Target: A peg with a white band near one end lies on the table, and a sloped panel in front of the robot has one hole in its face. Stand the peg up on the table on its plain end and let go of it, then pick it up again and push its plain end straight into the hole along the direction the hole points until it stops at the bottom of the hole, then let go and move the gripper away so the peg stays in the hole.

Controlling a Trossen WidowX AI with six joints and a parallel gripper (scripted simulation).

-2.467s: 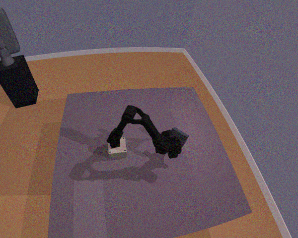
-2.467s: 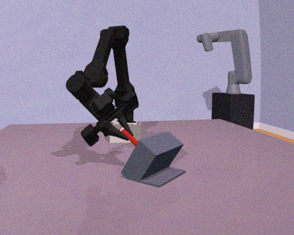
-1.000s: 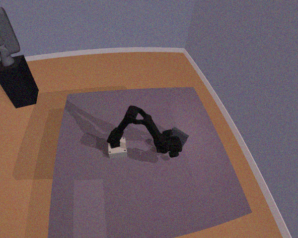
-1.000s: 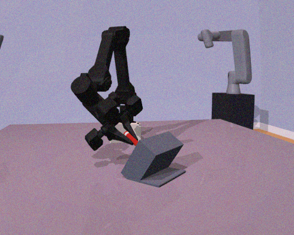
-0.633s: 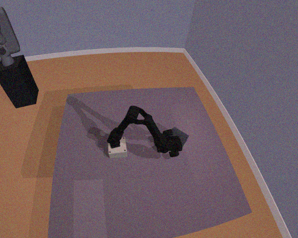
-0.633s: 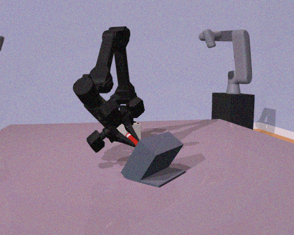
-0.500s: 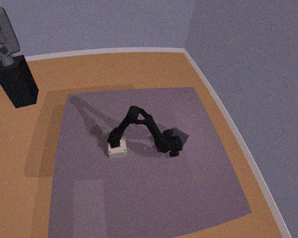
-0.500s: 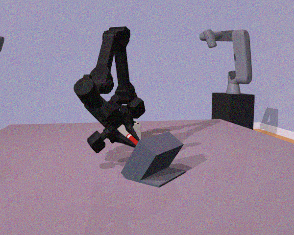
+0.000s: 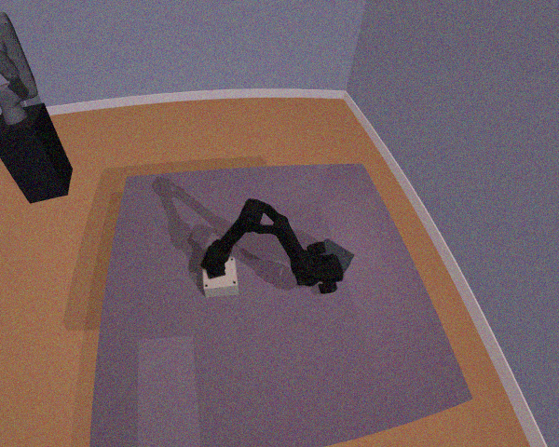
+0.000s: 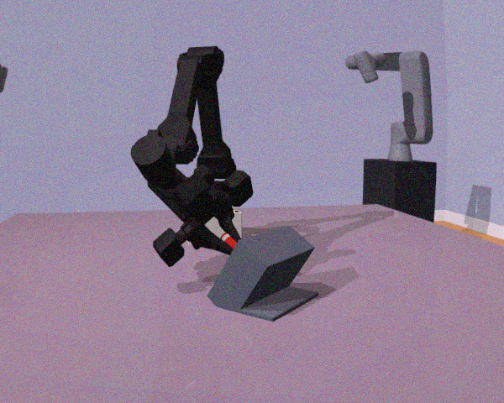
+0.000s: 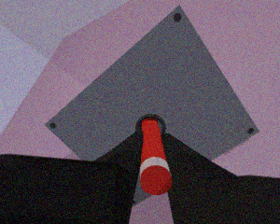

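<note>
Right now the red peg is 1 cm to the right of my gripper tip, 1 cm behind it and 1 cm above it. The rest, counted from my gripper tip: flat grey foot plate (7 cm below, 5 cm ahead, 3 cm to the left); grey sloped panel (3 cm ahead, 2 cm to the left, 2 cm below).
</note>
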